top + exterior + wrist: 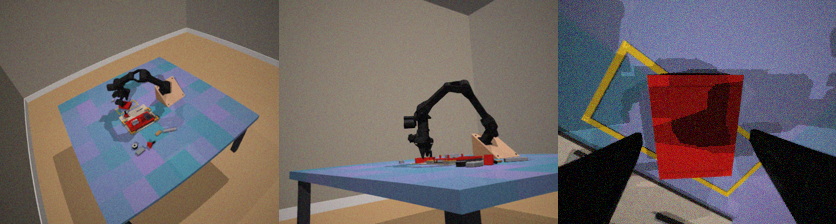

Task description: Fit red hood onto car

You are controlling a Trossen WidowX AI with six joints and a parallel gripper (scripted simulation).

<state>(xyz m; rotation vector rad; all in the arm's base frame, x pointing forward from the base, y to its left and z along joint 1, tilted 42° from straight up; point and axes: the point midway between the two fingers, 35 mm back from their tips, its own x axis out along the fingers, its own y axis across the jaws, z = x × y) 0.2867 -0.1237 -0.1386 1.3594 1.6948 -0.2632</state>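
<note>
Now: gripper tip 1 cm above the red hood. Also, from my gripper tip: grey engine block (7 cm ahead, 24 cm to the left); wheel (20 cm ahead, 40 cm to the left, 2 cm below).
</note>
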